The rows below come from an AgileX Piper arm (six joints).
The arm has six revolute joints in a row. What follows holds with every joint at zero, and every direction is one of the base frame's.
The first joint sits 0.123 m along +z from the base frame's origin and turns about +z.
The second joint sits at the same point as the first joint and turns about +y.
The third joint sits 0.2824 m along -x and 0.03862 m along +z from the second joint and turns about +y.
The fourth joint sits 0.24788 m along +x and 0.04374 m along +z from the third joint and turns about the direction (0.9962, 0, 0.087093).
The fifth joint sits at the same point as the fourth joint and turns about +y.
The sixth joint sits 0.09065 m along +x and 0.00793 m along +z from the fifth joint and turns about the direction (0.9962, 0, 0.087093).
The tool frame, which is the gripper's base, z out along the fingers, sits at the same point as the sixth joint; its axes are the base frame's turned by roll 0, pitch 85.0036 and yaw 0 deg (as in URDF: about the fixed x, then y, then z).
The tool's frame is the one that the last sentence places.
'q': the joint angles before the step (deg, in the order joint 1, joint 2, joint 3, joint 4, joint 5, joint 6). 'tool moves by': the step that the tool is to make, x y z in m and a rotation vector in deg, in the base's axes. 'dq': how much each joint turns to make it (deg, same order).
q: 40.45 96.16 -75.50 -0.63 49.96 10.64
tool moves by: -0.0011 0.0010 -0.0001 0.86 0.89 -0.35
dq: -0.01 0.00 0.01 1.28 0.11 -0.01
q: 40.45 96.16 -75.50 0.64 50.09 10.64
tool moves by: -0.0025 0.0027 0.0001 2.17 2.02 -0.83
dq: -0.01 0.00 -0.01 3.08 0.14 -0.01
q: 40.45 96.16 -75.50 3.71 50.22 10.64
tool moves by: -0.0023 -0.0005 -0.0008 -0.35 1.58 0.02
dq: 0.00 0.00 -0.01 0.82 1.45 -0.16
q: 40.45 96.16 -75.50 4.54 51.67 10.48
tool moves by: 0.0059 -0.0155 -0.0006 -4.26 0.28 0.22
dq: -2.04 -0.24 0.00 -2.74 3.23 -1.45
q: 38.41 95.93 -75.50 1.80 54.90 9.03
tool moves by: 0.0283 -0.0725 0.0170 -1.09 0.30 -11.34
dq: -12.93 -3.25 0.01 -0.31 4.11 -1.48
